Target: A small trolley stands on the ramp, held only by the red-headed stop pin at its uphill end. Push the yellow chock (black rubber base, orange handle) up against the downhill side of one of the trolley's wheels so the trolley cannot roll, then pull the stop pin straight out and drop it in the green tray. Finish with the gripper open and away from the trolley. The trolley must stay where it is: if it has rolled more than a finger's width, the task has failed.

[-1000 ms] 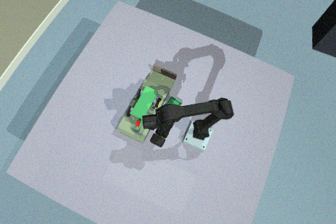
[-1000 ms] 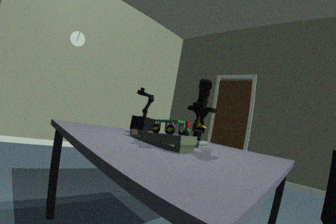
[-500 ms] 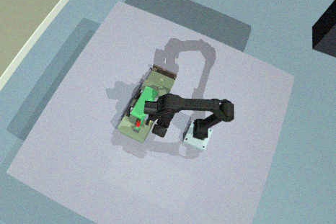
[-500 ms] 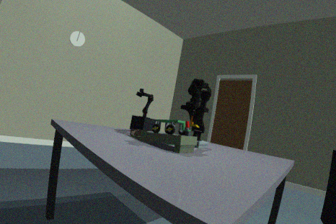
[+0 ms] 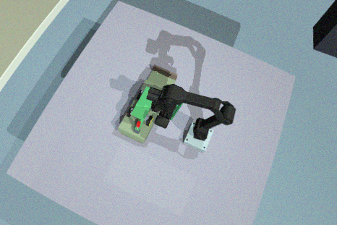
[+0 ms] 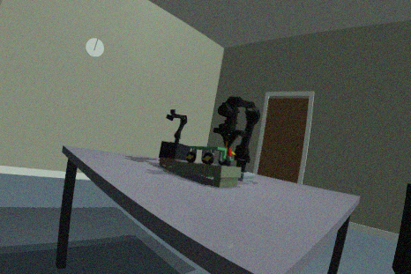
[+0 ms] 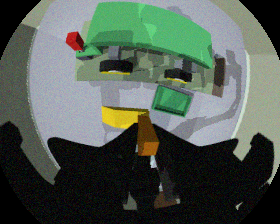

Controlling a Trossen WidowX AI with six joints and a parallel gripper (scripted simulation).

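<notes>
My gripper tip is now 12 cm short of the red-headed stop pin, 9 cm to the right of it and 4 cm above it. Also, from my gripper tip: trolley 12 cm ahead, 6 cm below, 3 cm to the right; then olive ramp 12 cm below, 12 cm ahead, 4 cm to the right; then yellow chock 2 cm to the left, 1 cm below.
</notes>
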